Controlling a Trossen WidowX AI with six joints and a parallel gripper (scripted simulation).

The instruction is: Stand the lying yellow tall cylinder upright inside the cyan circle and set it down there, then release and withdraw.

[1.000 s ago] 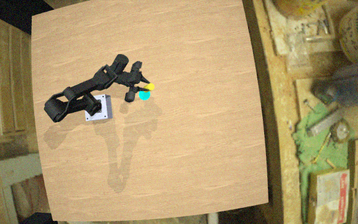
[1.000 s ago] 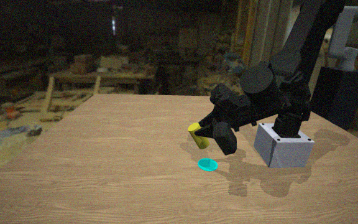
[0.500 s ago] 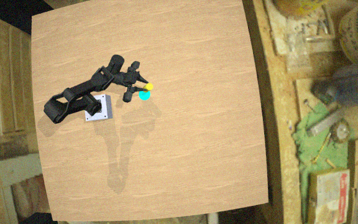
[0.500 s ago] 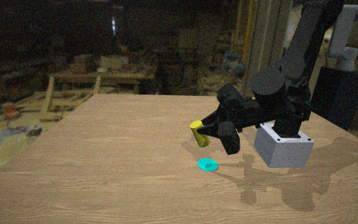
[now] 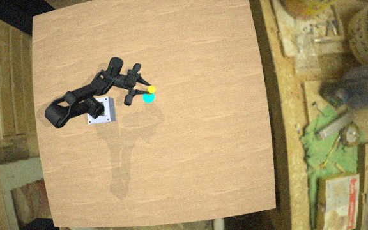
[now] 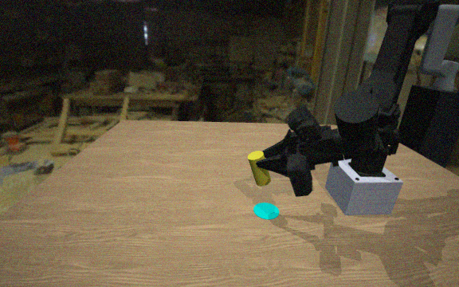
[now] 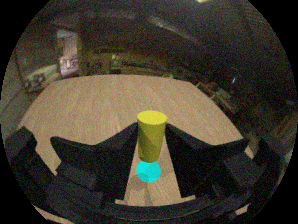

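My gripper tip is 30 mm past the cyan circle, 20 mm to the left of it and 140 mm above it. Also, from my gripper tip: yellow cylinder: 20 mm below.
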